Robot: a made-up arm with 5 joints.
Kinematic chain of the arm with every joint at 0, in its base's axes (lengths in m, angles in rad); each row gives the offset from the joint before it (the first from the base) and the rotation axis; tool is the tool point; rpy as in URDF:
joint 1: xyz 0.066 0 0.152 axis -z
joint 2: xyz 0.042 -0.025 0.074 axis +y
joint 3: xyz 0.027 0 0.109 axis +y
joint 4: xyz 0.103 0 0.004 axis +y
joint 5: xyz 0.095 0.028 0 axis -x
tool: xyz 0 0 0 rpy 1.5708 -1.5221 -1.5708
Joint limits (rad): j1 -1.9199..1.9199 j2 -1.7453..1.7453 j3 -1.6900..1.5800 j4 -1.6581..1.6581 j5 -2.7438..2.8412
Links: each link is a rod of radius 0.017 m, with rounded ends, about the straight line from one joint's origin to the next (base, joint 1, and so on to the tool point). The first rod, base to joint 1, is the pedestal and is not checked.
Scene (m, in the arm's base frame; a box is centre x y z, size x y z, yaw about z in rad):
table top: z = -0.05
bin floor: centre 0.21 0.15 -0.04 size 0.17 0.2 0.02 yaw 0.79
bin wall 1: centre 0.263 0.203 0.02 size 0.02 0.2 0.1 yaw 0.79
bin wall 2: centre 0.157 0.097 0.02 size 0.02 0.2 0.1 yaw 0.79
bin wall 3: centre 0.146 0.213 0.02 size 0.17 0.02 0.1 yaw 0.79
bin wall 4: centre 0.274 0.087 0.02 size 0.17 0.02 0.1 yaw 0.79
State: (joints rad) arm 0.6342 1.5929 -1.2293 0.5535 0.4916
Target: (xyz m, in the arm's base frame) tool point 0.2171 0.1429 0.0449
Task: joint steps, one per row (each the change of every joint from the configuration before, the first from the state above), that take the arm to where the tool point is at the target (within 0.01 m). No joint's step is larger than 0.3 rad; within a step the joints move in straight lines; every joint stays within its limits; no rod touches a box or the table.
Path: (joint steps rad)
1: -0.2755 -0.1211 0.1156 0.2196 0.0000
2: -0.2754 -0.1212 0.1156 0.2196 0.0000
3: -0.2755 -0.1211 0.1156 0.2196 0.0000
4: -0.2754 -0.1211 0.1156 0.2196 0.0000
5: -0.2755 -0.1211 0.1156 0.2196 0.0000
6: 0.0000 0.2760 -0.0804 -0.2792 0.0000
7: 0.0000 0.2760 -0.0805 -0.2792 0.0000

